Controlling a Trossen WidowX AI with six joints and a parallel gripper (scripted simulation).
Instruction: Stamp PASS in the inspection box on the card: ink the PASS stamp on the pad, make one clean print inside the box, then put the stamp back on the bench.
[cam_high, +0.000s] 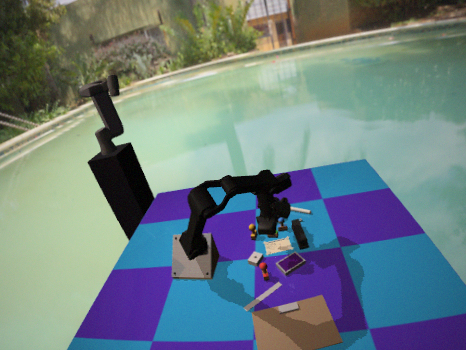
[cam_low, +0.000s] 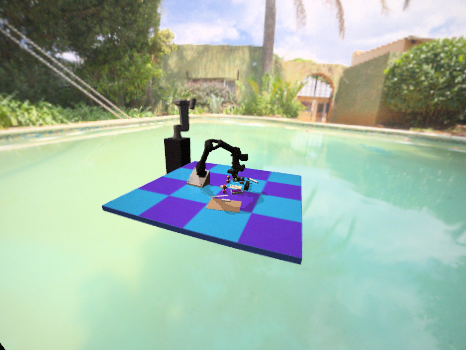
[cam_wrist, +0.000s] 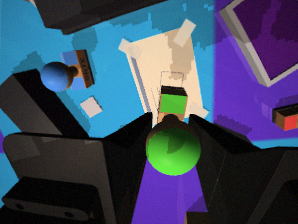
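The cream card is 1 cm ahead of my gripper tip and 8 cm below it. The rest, counted from my gripper tip: white block 8 cm behind, 6 cm to the right, 6 cm below; then green-knobbed stamp right at my gripper tip; then blue-knobbed stamp 4 cm ahead, 10 cm to the left, 6 cm below.
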